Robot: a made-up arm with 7 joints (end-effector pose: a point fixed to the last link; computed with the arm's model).
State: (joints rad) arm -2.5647 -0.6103 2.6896 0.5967 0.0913 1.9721 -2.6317
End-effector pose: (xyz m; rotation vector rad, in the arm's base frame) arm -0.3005 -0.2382 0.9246 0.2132 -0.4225 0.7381
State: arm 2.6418 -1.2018 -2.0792 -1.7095 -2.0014 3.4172 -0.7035
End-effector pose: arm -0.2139 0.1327 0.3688 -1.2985 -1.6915 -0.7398
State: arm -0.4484 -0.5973 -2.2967 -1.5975 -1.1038 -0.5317 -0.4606
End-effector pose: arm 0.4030 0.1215 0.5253 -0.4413 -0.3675 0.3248
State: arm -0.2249 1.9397 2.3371 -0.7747 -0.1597 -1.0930 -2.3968
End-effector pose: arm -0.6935 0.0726 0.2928 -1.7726 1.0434 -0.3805
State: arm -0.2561 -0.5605 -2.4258 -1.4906 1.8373 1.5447 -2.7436
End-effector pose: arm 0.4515 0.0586 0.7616 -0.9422 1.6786 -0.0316
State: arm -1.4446 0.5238 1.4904 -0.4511 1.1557 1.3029 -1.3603
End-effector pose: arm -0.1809 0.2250 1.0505 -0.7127 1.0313 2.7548
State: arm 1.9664 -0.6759 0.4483 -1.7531 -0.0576 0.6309 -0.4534
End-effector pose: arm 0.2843 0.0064 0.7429 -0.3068 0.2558 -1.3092
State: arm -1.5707 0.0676 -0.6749 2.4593 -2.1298 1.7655 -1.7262
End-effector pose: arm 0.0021 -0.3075 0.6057 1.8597 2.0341 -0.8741
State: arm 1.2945 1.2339 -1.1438 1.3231 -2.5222 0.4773 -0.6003
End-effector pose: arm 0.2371 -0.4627 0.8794 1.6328 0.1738 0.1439
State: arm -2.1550 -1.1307 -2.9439 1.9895 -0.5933 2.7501 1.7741
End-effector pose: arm -0.2463 -0.2158 0.7741 0.0782 -0.7651 -0.5657
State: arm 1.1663 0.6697 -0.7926 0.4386 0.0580 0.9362 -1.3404
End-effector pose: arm -0.0437 -0.4998 0.9966 0.8661 0.2237 2.3628
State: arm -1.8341 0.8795 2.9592 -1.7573 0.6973 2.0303 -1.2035
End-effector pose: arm 0.0643 0.0683 0.7399 0.8210 1.2241 -1.8751
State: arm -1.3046 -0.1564 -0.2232 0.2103 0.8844 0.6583 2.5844
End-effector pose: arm -0.0941 -0.2639 1.1325 0.3098 1.2020 -0.9342
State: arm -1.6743 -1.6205 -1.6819 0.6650 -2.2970 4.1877 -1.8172
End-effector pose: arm -0.1093 -0.6225 0.3196 -1.2074 -2.1269 -1.6590
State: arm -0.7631 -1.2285 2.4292 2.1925 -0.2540 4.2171 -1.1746
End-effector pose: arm 0.2065 -0.0484 0.4982 -0.4506 1.9435 -2.0656
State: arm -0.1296 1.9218 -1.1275 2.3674 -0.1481 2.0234 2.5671
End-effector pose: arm -0.3860 -0.2985 0.3628 0.9584 0.2697 -0.3839
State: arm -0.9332 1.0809 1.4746 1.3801 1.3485 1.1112 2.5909
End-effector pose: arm 0.1049 0.4079 0.6860 -1.0309 1.5511 0.4030
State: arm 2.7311 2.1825 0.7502 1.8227 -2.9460 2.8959 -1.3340
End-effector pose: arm 0.1654 -0.2708 0.1955 -0.6698 -0.8982 0.6895
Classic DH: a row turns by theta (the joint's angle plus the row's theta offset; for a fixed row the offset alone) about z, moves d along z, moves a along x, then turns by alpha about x. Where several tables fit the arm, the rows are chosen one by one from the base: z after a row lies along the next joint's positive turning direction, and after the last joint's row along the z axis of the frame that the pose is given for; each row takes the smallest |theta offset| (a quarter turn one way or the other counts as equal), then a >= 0, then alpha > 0; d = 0 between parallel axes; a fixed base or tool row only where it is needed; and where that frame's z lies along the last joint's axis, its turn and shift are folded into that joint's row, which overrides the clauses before.
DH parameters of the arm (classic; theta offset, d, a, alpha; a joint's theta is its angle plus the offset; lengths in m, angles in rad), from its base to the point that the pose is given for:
joint 1: 0 0.393 0 1.5708
joint 2: 0 0.05 0 -1.5708
joint 3: 0 0.375 0.021 -1.5708
joint 4: 0 0.051 -0.016 1.5708
joint 5: 0 0.276 0 1.5708
joint 6: 1.5708 0.119 0.149 1.5708
joint 7: 0 0.02 0 0

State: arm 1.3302 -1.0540 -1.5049 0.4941 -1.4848 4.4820 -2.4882
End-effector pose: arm 0.1918 0.4663 0.7888 2.4322 0.5952 -1.1555
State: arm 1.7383 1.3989 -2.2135 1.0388 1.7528 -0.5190 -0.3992
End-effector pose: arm 0.5504 -0.4289 0.3680 -0.3089 -0.0631 -0.7768
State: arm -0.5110 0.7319 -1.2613 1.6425 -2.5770 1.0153 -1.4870
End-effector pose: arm -0.1577 -0.3205 0.8540 1.4550 0.6920 -2.0323
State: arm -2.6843 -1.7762 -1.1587 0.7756 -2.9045 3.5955 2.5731
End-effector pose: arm -0.4534 -0.1857 0.1251 -0.1987 1.7545 0.8184
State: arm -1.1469 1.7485 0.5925 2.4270 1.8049 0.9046 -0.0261
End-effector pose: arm 0.0145 0.0419 0.5511 -1.5512 0.6011 -2.0922
